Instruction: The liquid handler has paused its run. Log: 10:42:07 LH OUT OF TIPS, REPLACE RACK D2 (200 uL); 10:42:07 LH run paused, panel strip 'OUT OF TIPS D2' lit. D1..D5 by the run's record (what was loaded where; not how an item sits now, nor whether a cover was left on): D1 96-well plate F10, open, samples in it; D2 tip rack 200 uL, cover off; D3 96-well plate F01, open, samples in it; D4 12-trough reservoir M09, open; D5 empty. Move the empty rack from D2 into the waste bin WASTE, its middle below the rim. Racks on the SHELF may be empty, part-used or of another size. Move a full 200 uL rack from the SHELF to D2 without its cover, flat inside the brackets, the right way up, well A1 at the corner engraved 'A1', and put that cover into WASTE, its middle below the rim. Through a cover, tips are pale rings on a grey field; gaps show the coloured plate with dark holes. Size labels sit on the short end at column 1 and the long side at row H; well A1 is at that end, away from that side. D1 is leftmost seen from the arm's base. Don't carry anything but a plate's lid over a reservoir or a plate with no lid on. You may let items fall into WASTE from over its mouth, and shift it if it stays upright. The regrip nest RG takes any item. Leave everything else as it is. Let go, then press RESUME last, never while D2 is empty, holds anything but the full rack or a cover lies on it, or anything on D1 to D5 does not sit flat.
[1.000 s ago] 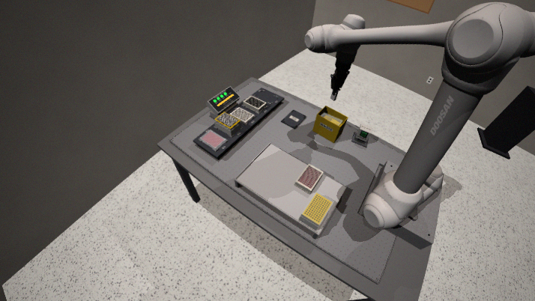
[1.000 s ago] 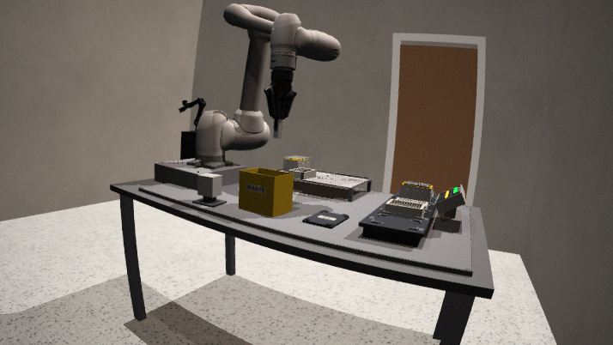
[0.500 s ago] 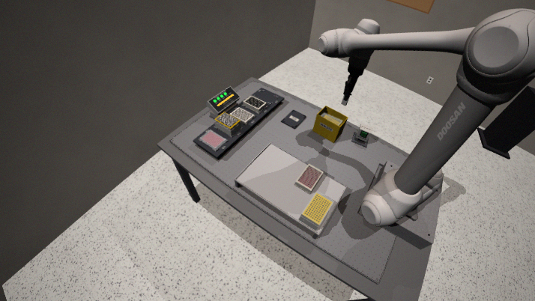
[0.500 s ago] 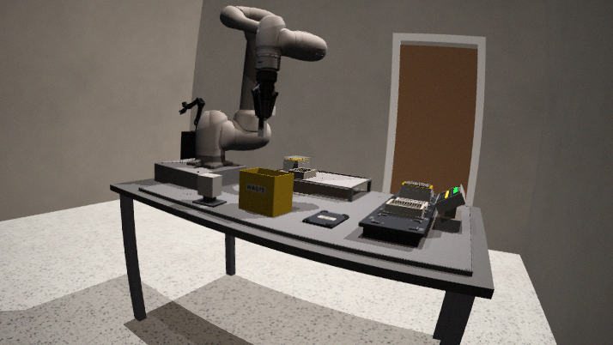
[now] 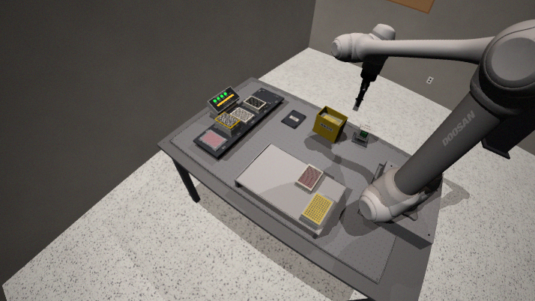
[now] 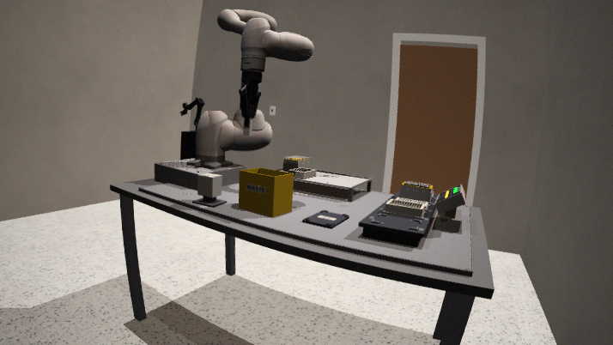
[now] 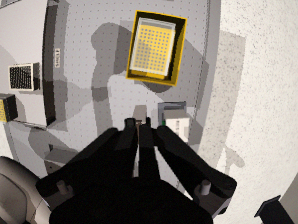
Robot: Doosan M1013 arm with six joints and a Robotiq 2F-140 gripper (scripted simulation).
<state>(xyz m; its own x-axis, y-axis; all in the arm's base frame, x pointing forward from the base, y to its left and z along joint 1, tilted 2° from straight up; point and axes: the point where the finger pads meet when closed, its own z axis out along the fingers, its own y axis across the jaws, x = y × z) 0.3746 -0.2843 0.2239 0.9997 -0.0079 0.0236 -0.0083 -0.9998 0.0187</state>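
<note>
The resume button box lies 11 cm behind my hand, 6 cm to the right of it and 22 cm below it. Round my hand: red rack (8 cm ahead, 39 cm to the left, 22 cm below); then yellow waste bin (10 cm ahead, 3 cm to the right, 24 cm below); then regrip nest (33 cm ahead, 3 cm to the right, 28 cm below).
</note>
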